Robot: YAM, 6 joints.
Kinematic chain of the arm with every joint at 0, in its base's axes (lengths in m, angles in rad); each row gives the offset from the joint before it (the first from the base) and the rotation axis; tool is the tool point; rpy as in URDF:
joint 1: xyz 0 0 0.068 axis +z
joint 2: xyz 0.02 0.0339 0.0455 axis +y
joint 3: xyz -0.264 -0.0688 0 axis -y
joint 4: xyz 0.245 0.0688 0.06 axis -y
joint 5: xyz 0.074 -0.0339 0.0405 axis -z
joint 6: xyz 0.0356 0 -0.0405 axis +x
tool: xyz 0 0 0 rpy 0 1.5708 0
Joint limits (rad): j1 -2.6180..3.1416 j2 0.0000..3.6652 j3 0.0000..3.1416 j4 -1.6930..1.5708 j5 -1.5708..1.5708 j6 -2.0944..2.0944
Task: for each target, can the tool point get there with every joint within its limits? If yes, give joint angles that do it. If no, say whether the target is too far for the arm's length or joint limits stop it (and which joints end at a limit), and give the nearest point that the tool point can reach.
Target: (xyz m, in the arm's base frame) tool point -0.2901 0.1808 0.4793
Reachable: yes | joints 2.6846 1.7086 2.0638 -0.8148 1.2934 1.0302
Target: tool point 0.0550 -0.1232 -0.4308
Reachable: no: joint limits stop it (at a limit: joint 2) | nearest point 0.0621 -0.1392 -0.3673 | short by 0.066 m
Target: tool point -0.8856 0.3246 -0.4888
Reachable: no: too far | nearest point -0.5148 0.1887 -0.2214 | short by 0.477 m
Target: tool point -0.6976 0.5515 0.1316
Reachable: no: too far | nearest point -0.5065 0.4004 0.1265 | short by 0.244 m
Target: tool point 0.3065 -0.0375 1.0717
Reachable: no: too far | nearest point 0.1991 -0.0244 0.7127 | short by 0.375 m
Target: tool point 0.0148 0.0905 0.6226
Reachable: yes | joints -1.3827 0.9342 2.3734 -0.9063 -1.0818 0.6239
